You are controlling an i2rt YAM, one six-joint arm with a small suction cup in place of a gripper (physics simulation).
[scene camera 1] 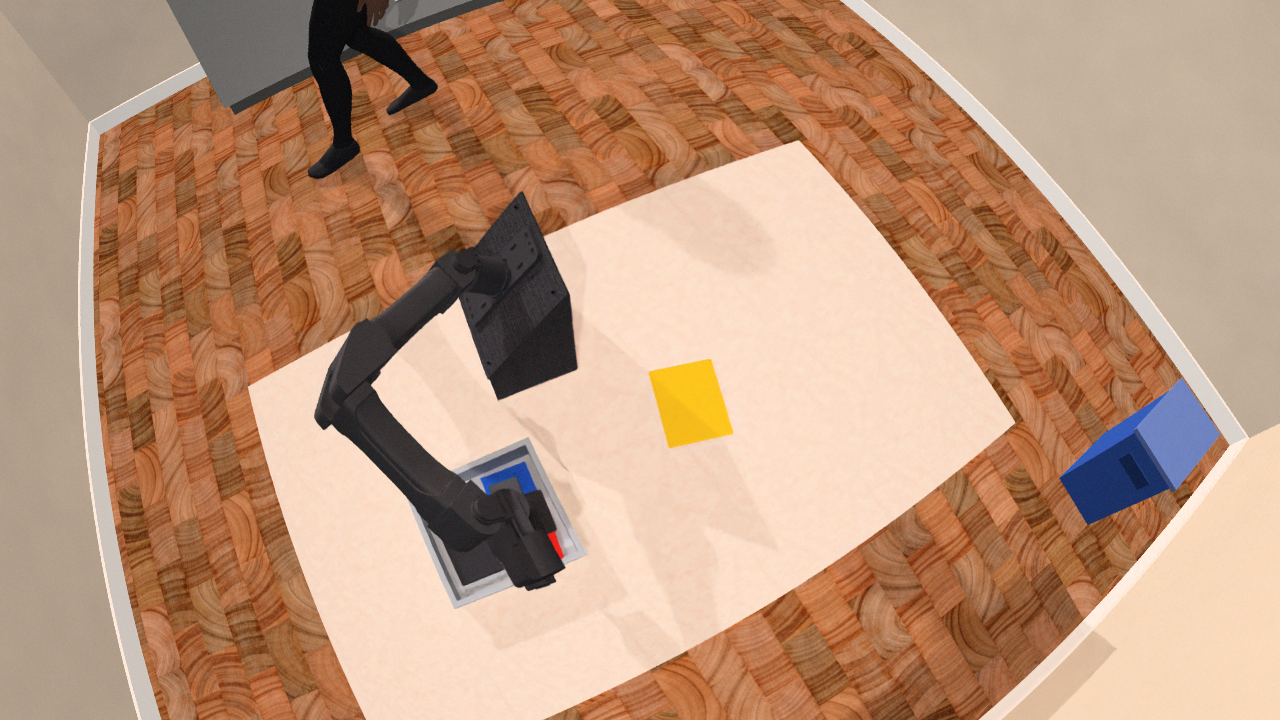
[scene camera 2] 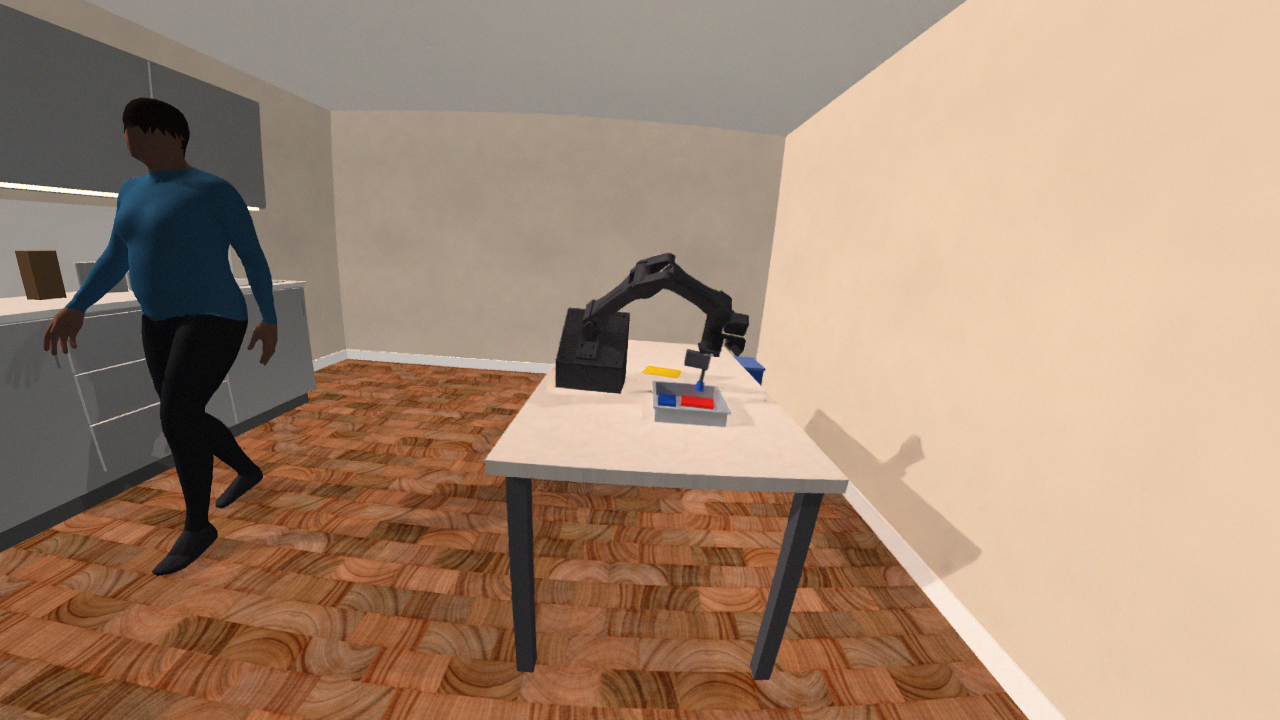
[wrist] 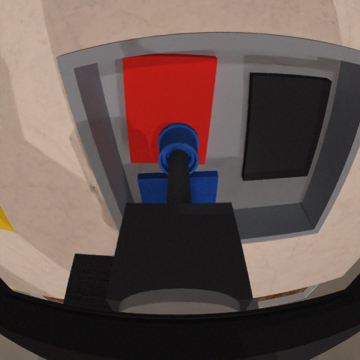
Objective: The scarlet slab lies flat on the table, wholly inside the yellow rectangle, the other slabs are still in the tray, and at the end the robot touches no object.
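Places are measured from the arm's base along level axes (x ahead, y left, z up), in centimetres.
Pixels of known places: end effector, tool point: (scene camera 2: pixel 698 390); arm's base, origin of the base link: (scene camera 1: pixel 502 277) (scene camera 2: pixel 591 334).
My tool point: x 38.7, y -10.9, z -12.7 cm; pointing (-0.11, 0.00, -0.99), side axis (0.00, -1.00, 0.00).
For each thing: its middle in the pictures, then the offset to it from my tool point. "*": a spot on its surface instead. Level surfaces: height alone.
- scarlet slab, body centre: (scene camera 1: pixel 533 536) (scene camera 2: pixel 697 402) dx +0.1, dy +0.9, dz -4.6 cm
- grey tray, body centre: (scene camera 1: pixel 493 526) (scene camera 2: pixel 687 402) dx -3.4, dy -5.1, dz -2.9 cm
- smaller blue slab, body centre: (scene camera 1: pixel 508 485) (scene camera 2: pixel 666 400) dx -10.0, dy +0.0, dz -4.6 cm
- black slab, body centre: (scene camera 1: pixel 469 547) dx -1.6, dy -10.6, dz -4.6 cm
- yellow rectangle, surface spot: (scene camera 1: pixel 690 402) (scene camera 2: pixel 662 371) * dx -13.1, dy +35.3, dz -5.3 cm
- table, its level: dz -5.4 cm
The scarlet slab (scene camera 1: pixel 555 544) (scene camera 2: pixel 697 402) (wrist: pixel 170 95) lies flat in the grey tray (scene camera 1: pixel 483 594) (scene camera 2: pixel 689 417) (wrist: pixel 225 42). A smaller blue slab (scene camera 1: pixel 519 474) (scene camera 2: pixel 666 401) (wrist: pixel 205 186) and a black slab (scene camera 1: pixel 474 565) (wrist: pixel 286 127) lie in the tray too. The yellow rectangle (scene camera 1: pixel 690 402) (scene camera 2: pixel 662 371) (wrist: pixel 5 220) on the table bears no slab. My gripper, a blue suction cup (scene camera 2: pixel 699 386) (wrist: pixel 178 145), is open and holds nothing. It hangs low over the tray, over the scarlet slab's end near the blue slab in the wrist view. The arm hides the cup in scene camera 1.
The black robot base (scene camera 1: pixel 537 331) (scene camera 2: pixel 592 358) stands on the table (scene camera 1: pixel 850 358) (scene camera 2: pixel 581 438), between the tray and one long edge. A blue box (scene camera 1: pixel 1136 456) (scene camera 2: pixel 750 368) stands beyond the table. A person (scene camera 1: pixel 335 89) (scene camera 2: pixel 192 241) is on the floor beside the kitchen counter.
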